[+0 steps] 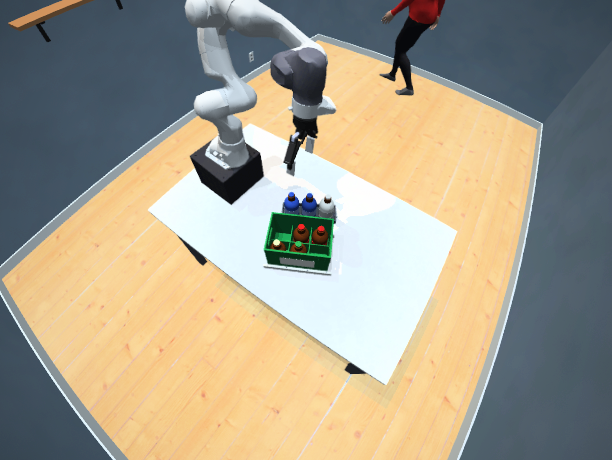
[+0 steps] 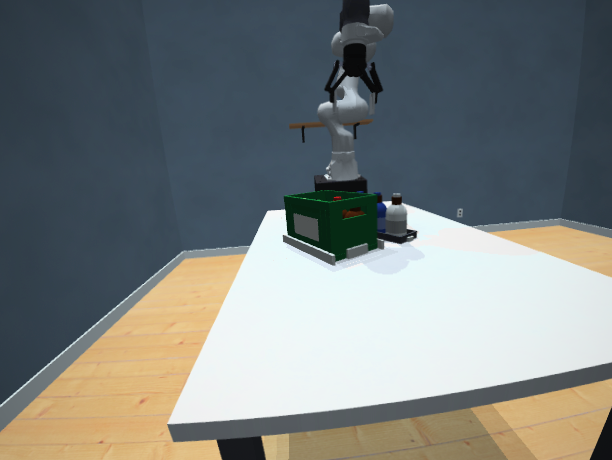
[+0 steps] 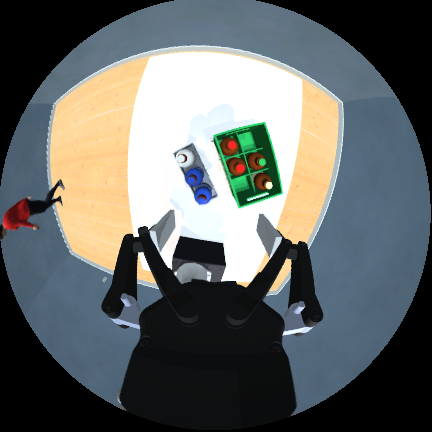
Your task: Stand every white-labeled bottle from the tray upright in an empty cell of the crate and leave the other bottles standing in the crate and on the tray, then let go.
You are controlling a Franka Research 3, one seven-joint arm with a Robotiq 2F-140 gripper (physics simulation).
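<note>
The white-labeled bottle [image 1: 327,207] [image 2: 396,221] [image 3: 187,157] stands upright at one end of the dark tray [image 2: 403,239] [image 3: 192,147]. Two blue bottles [image 1: 291,204] [image 1: 309,204] [image 3: 194,177] [image 3: 203,194] stand beside it in the same row. The green crate [image 1: 320,261] [image 2: 352,237] [image 3: 274,162] is next to the tray. It holds two red-capped brown bottles [image 3: 229,145] [image 3: 236,167], a green-capped one [image 3: 255,161] and a cream-capped one [image 3: 262,181]. Two diagonally opposite corner cells are empty. My gripper [image 1: 300,157] [image 2: 353,107] [image 3: 215,220] is open and empty, high above the table, apart from all bottles.
Low pale rails [image 1: 297,270] [image 2: 309,250] edge the crate's base. The black robot base block [image 1: 229,175] [image 3: 200,250] is at the table's back. A person in red [image 1: 424,11] [image 3: 17,215] is beyond the table. A wooden bench [image 1: 50,12] is by the wall.
</note>
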